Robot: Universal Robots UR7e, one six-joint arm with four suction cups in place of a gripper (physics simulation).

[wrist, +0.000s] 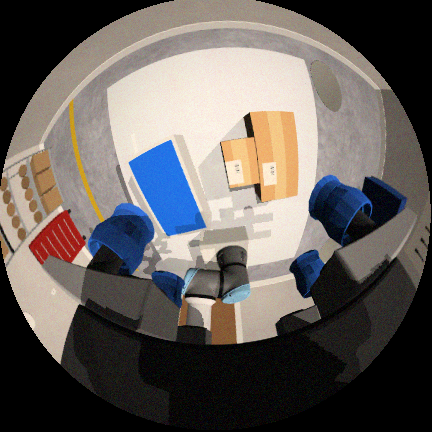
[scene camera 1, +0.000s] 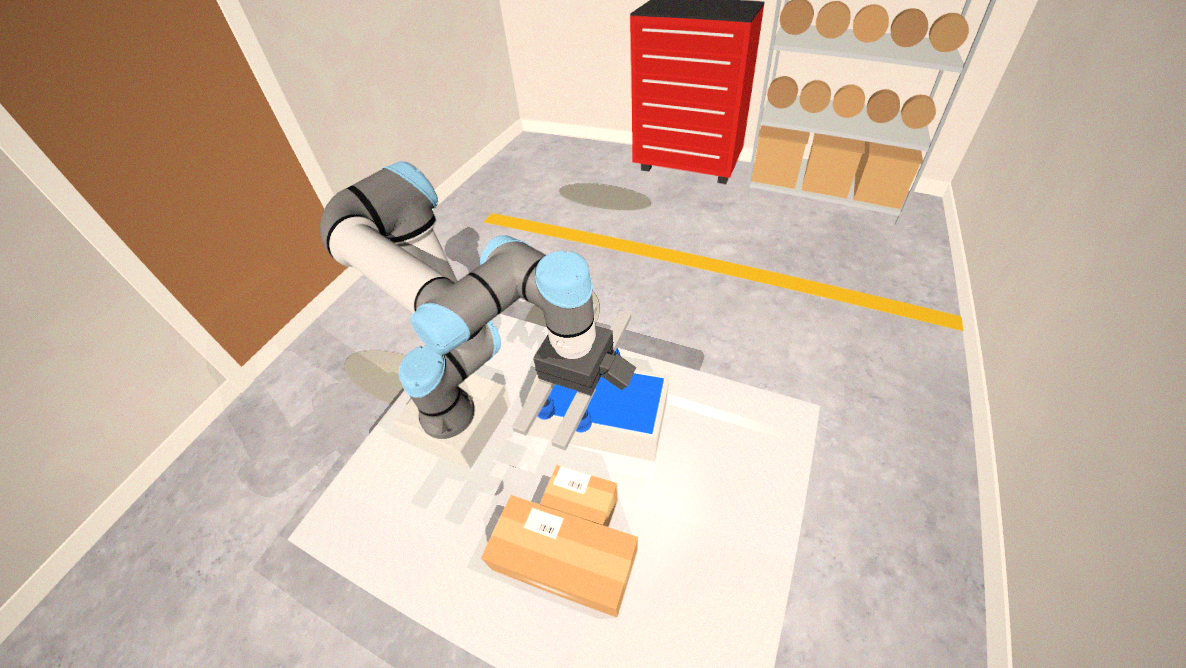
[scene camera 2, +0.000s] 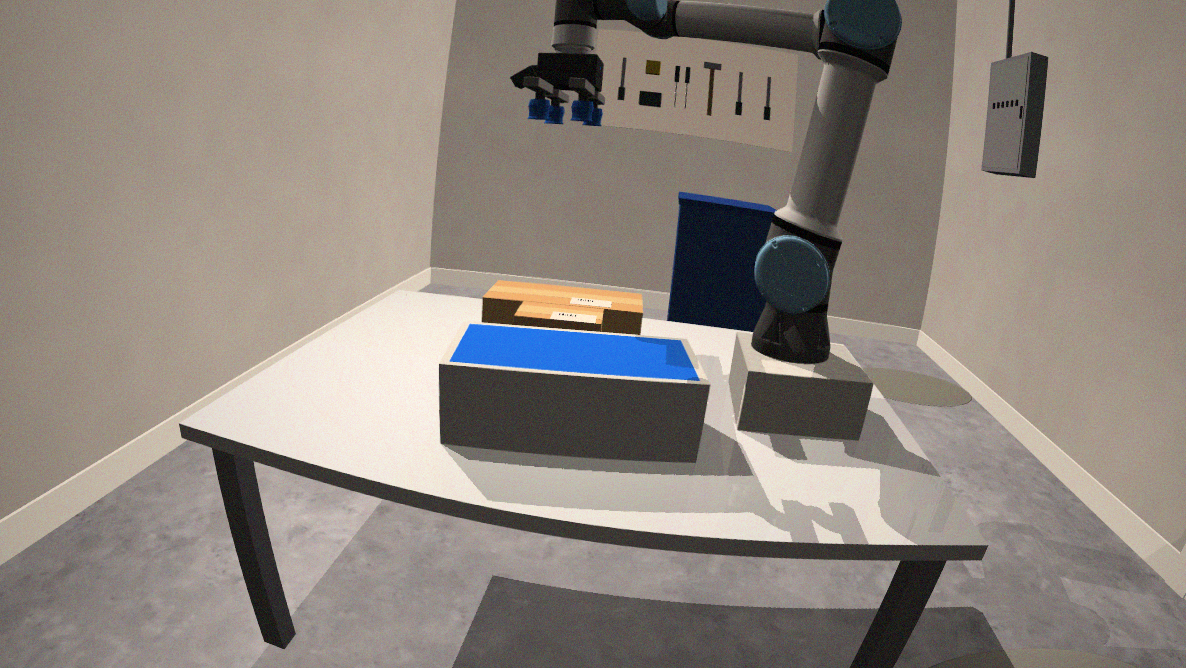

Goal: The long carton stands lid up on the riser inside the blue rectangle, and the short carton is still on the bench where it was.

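Pixels of known places: end effector, tool point: [wrist: 236, 252] [scene camera 2: 566, 122]; arm's base, origin of the base link: [wrist: 231, 255] [scene camera 1: 447, 414] [scene camera 2: 790, 349].
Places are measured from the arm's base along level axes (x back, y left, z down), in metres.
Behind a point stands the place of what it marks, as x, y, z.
The long carton [scene camera 1: 560, 557] @[-0.448, -0.220, 0.001] [scene camera 2: 564, 290] @[-0.445, -0.241, 0.002] [wrist: 277, 155] @[-0.441, -0.197, 0.001] lies on the bench with its labelled, taped face up. The short carton [scene camera 1: 580, 497] @[-0.433, -0.078, 0.001] [scene camera 2: 554, 312] @[-0.434, -0.060, 0.001] [wrist: 241, 162] @[-0.426, -0.071, 0.002] sits right beside it on the bench, also label up. The riser [scene camera 1: 618, 442] @[-0.456, 0.107, 0.037] [scene camera 2: 572, 414] @[-0.346, 0.293, 0.037] [wrist: 192, 175] @[-0.399, 0.099, 0.030] stands apart from them, and the blue rectangle [scene camera 1: 626, 402] @[-0.446, 0.196, -0.018] [scene camera 2: 572, 351] @[-0.364, 0.201, -0.018] [wrist: 167, 187] @[-0.388, 0.181, -0.018] covers most of its top. My suction gripper [scene camera 1: 566, 413] [scene camera 2: 566, 114] @[-0.434, -0.004, -0.353] is open, high above the bench with no carton on its cups. In the wrist view its blue cups show at both sides with nothing on them.
The arm's base stands on a pedestal [scene camera 1: 489, 414] @[-0.096, 0.053, 0.024] [scene camera 2: 800, 402] @[0.000, 0.143, 0.043] [wrist: 225, 236] @[-0.096, 0.017, 0.040] beside the riser on the white bench [scene camera 1: 722, 531] @[-0.766, -0.001, 0.102] [scene camera 2: 331, 381] @[-0.788, 0.181, 0.102] [wrist: 200, 75] @[-0.791, 0.011, 0.102]. A red drawer cabinet [scene camera 1: 688, 91] [wrist: 58, 237] and a blue cabinet [scene camera 2: 717, 265] stand on the floor away from the bench.
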